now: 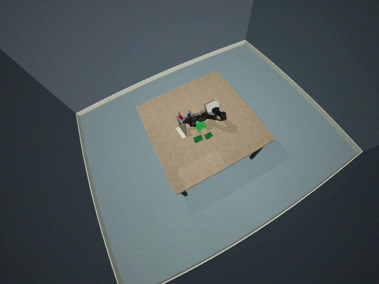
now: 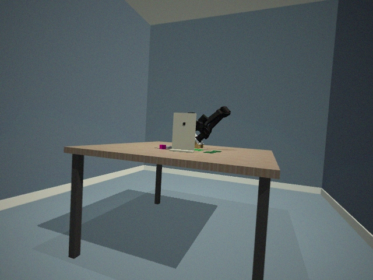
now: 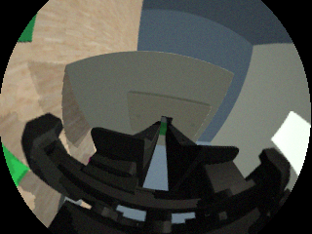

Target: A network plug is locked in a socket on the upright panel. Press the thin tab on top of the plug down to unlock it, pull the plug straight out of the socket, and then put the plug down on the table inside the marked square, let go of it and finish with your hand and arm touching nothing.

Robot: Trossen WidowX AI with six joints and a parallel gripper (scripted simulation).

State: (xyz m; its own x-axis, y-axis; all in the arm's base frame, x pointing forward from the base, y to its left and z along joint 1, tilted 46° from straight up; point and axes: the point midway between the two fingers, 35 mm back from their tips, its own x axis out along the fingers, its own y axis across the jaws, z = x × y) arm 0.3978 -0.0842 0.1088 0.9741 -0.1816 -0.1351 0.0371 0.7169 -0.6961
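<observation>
The green marked square lies 200 mm behind my gripper tip, 190 mm below it and 30 mm to the left of it. Round my gripper tip: network plug (right at my gripper tip); beige panel (70 mm below, 30 mm ahead); grey plate (190 mm below, 170 mm to the right, 150 mm behind).
</observation>
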